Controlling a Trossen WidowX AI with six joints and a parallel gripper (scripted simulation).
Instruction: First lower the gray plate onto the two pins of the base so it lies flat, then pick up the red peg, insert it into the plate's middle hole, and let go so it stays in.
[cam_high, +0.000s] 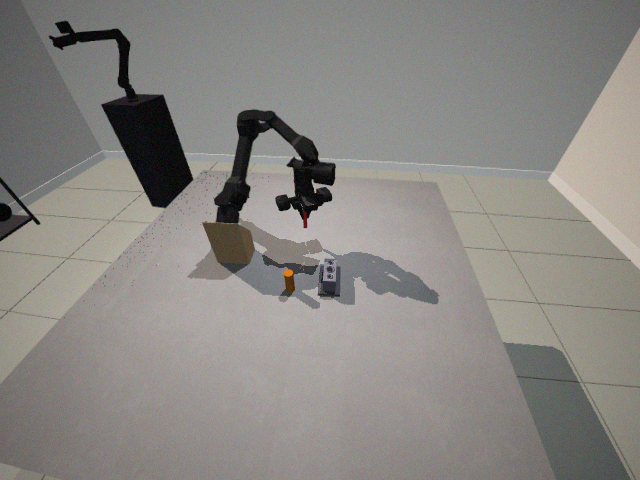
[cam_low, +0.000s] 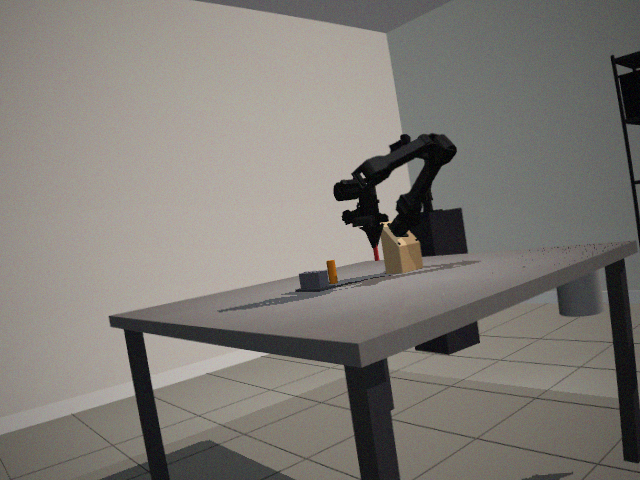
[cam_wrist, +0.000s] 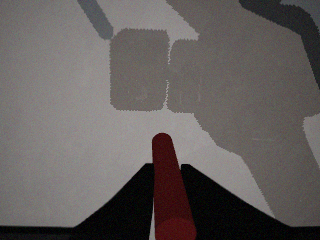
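Now: gripper tip 130 mm short of the gray plate, 180 mm to the left of it and 60 mm above it. Round my gripper tip: orange cylinder 10 mm ahead, 240 mm to the right, 70 mm below; red peg right at my gripper tip.
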